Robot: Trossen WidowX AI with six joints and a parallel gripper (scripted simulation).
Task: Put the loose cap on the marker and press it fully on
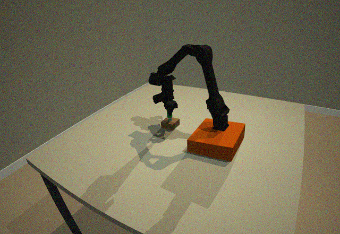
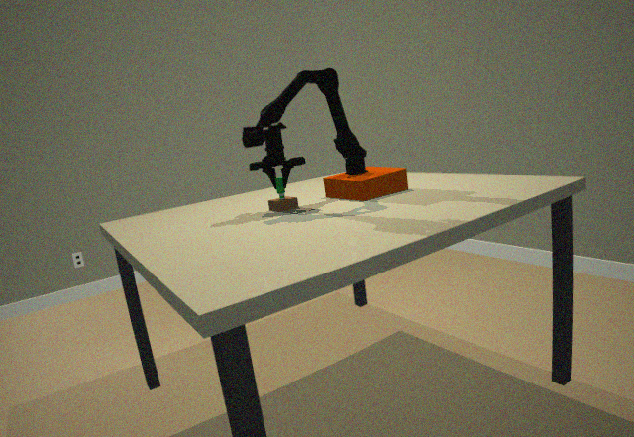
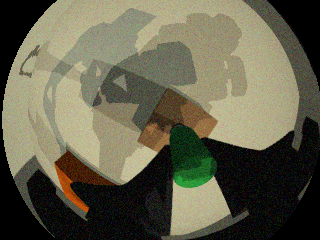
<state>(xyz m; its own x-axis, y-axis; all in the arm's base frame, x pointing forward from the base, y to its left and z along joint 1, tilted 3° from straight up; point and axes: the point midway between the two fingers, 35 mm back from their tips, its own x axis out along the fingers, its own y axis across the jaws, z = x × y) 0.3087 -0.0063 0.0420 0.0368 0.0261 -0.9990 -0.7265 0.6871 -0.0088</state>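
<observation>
The green marker cap lies 1 cm above my gripper tip.
</observation>
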